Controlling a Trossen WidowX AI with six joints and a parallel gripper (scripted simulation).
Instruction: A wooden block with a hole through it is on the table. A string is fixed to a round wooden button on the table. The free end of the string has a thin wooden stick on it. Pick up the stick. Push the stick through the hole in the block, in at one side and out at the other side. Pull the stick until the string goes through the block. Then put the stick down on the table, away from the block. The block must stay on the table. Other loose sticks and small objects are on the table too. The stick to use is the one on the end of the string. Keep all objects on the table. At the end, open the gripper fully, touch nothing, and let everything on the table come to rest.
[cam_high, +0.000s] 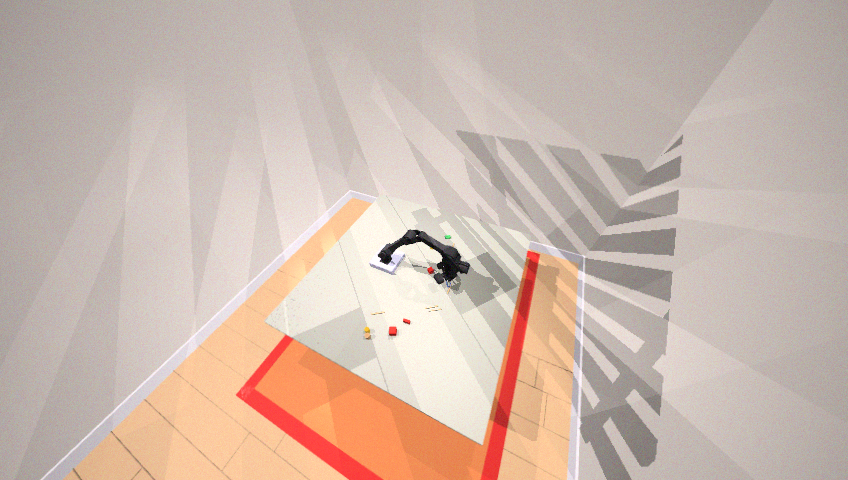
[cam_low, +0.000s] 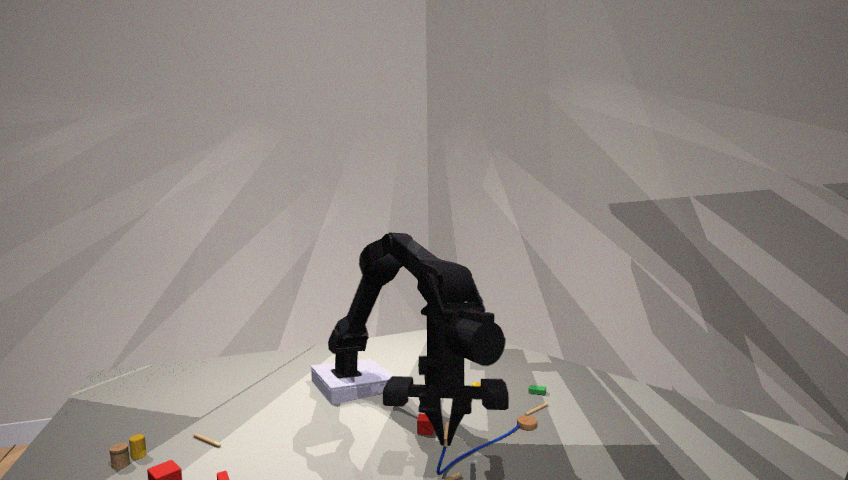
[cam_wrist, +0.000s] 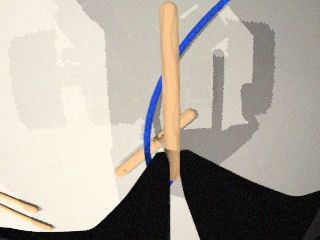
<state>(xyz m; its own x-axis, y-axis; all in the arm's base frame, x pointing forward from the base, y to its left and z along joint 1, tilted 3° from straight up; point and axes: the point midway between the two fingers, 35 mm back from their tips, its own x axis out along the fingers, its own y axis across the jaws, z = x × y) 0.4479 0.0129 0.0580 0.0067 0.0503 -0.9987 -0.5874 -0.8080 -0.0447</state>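
My gripper tip is now 150 mm past the red block, 50 mm to the right of it and 40 mm above it. From my gripper tip the other things lie so: yellow cylinder (230 mm behind, 240 mm to the left, 40 mm below); round wooden button (60 mm behind, 230 mm to the left, 50 mm below); green block (170 mm behind, 380 mm to the left, 50 mm below).
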